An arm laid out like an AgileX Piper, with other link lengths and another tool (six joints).
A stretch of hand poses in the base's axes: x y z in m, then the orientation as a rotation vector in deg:
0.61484, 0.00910, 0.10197, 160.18, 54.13, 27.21
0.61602, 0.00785, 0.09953, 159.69, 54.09, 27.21
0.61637, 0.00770, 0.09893, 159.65, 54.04, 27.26
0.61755, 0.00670, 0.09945, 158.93, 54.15, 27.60
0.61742, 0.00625, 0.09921, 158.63, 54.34, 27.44
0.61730, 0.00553, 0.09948, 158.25, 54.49, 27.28
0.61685, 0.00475, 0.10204, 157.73, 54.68, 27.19
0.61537, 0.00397, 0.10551, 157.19, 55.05, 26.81
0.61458, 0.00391, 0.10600, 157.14, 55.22, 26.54
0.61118, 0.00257, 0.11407, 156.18, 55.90, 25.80
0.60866, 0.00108, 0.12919, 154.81, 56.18, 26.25
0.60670, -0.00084, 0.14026, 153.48, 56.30, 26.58
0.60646, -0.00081, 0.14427, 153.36, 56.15, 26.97
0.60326, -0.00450, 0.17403, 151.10, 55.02, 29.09
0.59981, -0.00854, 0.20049, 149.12, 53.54, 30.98
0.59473, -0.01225, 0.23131, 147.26, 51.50, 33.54
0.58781, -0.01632, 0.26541, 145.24, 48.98, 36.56
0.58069, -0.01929, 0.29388, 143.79, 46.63, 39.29
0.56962, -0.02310, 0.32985, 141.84, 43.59, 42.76
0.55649, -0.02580, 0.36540, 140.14, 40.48, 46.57
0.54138, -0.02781, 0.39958, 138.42, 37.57, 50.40
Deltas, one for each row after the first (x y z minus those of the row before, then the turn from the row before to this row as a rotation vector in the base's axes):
0.00118, -0.00125, -0.00244, -0.44, -0.20, 0.01
0.00035, -0.00015, -0.00060, -0.03, -0.05, -0.03
0.00118, -0.00100, 0.00052, -0.49, -0.46, 0.15
-0.00013, -0.00045, -0.00024, -0.29, 0.00, 0.14
-0.00012, -0.00072, 0.00027, -0.36, -0.03, 0.12
-0.00045, -0.00078, 0.00256, -0.46, -0.12, 0.16
-0.00148, -0.00078, 0.00347, -0.54, 0.07, 0.26
-0.00079, -0.00006, 0.00049, -0.11, 0.16, 0.09
-0.00340, -0.00134, 0.00807, -0.98, 0.17, 0.48
-0.00252, -0.00149, 0.01512, -0.98, -0.75, 0.36
-0.00196, -0.00192, 0.01107, -1.02, -0.70, 0.24
-0.00024, 0.00003, 0.00401, 0.01, -0.30, -0.05
-0.00320, -0.00369, 0.02976, -1.36, -2.36, -0.32
-0.00345, -0.00404, 0.02646, -1.22, -2.20, -0.61
-0.00508, -0.00371, 0.03082, -0.88, -2.68, -0.91
-0.00692, -0.00407, 0.03410, -0.81, -3.14, -1.16
-0.00712, -0.00297, 0.02847, -0.32, -2.71, -1.10
-0.01107, -0.00381, 0.03597, -0.39, -3.51, -1.43
-0.01313, -0.00270, 0.03555, 0.10, -3.63, -1.38
-0.01511, -0.00201, 0.03418, 0.22, -3.60, -1.20

